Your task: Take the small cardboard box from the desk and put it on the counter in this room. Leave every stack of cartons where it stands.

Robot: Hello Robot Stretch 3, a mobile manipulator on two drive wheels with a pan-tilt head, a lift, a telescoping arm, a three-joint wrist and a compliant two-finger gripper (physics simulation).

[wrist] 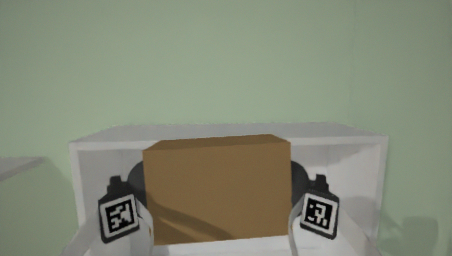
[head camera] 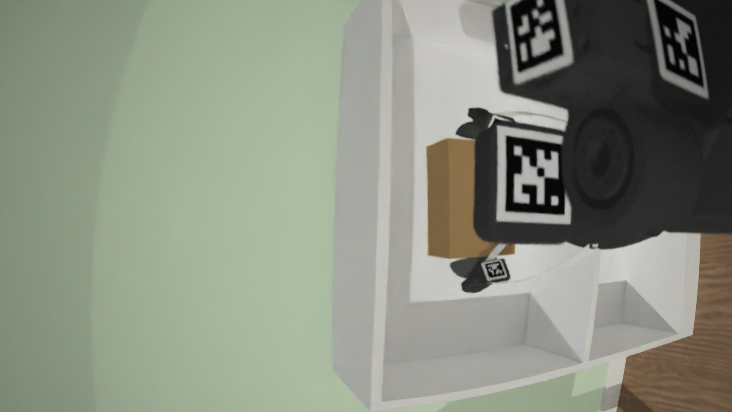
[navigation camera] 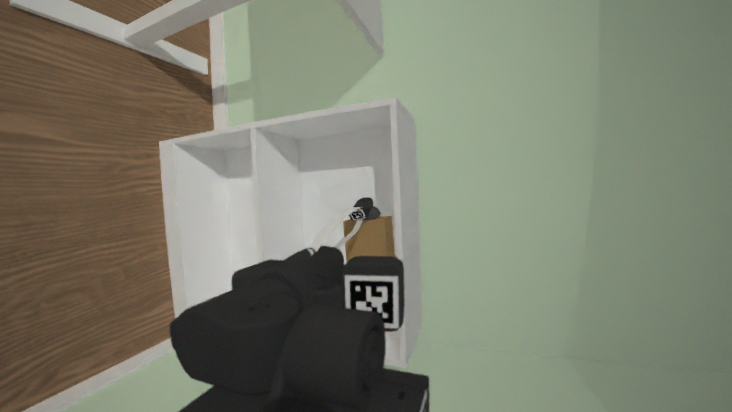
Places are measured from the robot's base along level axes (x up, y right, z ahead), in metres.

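Pixels of known places: gripper, fingertip midpoint: [head camera: 467,199] [navigation camera: 371,247].
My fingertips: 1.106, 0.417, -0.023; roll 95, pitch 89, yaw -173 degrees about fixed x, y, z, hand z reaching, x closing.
Observation:
Behind a point stands the place of what it marks, as x, y, z.
The small cardboard box [head camera: 450,204] @[1.140, 0.382, -0.017] [navigation camera: 369,237] @[1.117, 0.379, -0.002] [wrist: 217,172] is brown and upright between the fingers of my gripper [head camera: 476,198] @[1.106, 0.417, -0.023] [wrist: 219,179] @[1.106, 0.417, -0.023]. The dark fingertips press on its left and right sides in the wrist view, so my gripper is shut on it. The box is in front of the upper opening of a white shelf unit [head camera: 381,204] @[1.054, 0.793, -0.030] [navigation camera: 403,179] @[1.060, 0.838, 0.099] [wrist: 227,131]; how far it stands from the opening is hard to tell. My wrist hides part of the box in the head and navigation views. The desk and the stacks of cartons cannot be made out.
White bars of a piece of furniture [navigation camera: 174,20] @[0.298, 0.670, 0.710] stand on the wooden floor [navigation camera: 76,179] @[0.000, 0.491, 0.155] at the upper left of the navigation view. A white panel [navigation camera: 366,23] [wrist: 17,166] juts out beside the shelf unit. A green wall [head camera: 215,179] @[1.321, 1.104, -0.079] [navigation camera: 502,179] @[1.358, 1.100, 0.093] [wrist: 225,60] is behind.

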